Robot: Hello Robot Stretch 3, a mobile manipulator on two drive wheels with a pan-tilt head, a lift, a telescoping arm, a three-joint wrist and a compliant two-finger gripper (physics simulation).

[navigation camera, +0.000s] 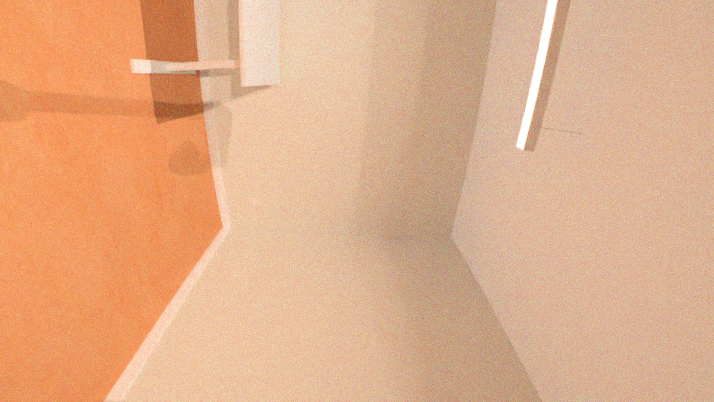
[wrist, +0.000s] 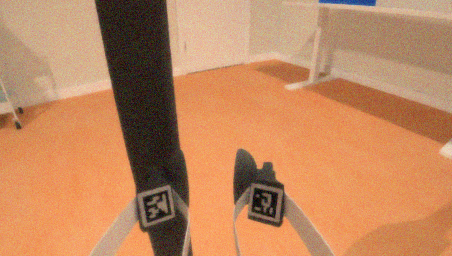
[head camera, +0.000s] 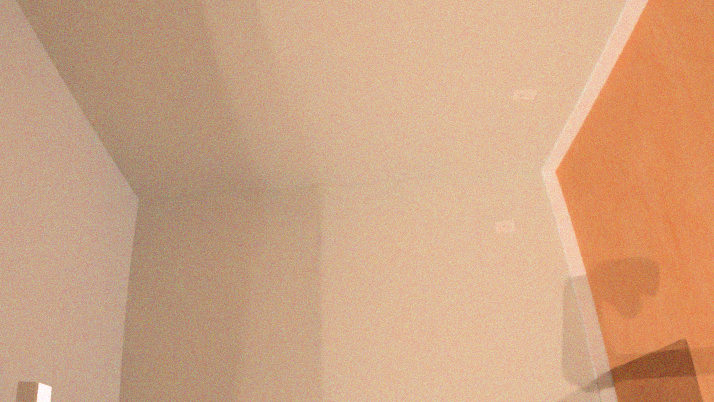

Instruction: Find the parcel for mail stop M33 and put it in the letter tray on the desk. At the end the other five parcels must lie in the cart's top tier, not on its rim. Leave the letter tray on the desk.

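Places are measured from the robot's base along level axes (x ahead, y left, z up), in metres.
Pixels of known places: gripper, between the fingertips: [wrist: 211, 169].
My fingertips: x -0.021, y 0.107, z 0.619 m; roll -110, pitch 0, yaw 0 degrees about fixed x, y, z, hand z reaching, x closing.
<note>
Behind a point stands the place of what it marks.
My gripper [wrist: 211, 169] @(x -0.021, y 0.107, z 0.619 m) is open in the wrist view, with bare orange floor visible between its two dark fingertips. A white desk [wrist: 410, 12] @(x 1.054, y 1.219, z 0.708 m) shows in part at the upper right of the wrist view, well beyond the gripper. The lower part of a blue thing [wrist: 347, 2] @(x 1.001, y 1.805, z 0.735 m) shows on it, cut off by the top edge; I cannot tell whether it is the letter tray. Part of a wheeled cart [wrist: 6, 107] @(x -1.319, y 1.337, z 0.165 m) shows at the far left edge; its top tier is out of view. No parcel or mail stop label can be made out.
The head and navigation views are turned sideways and show walls, ceiling and orange floor [head camera: 650, 150] @(x 1.804, y -0.113, z 0.001 m) [navigation camera: 100, 225] @(x 1.240, y -0.033, z 0.000 m). Part of a white furniture piece [navigation camera: 260, 45] shows at the navigation view's top. A dark upright bar [wrist: 137, 75] crosses the wrist view. A white door [wrist: 215, 35] @(x 0.054, y 2.660, z 0.368 m) stands behind.
</note>
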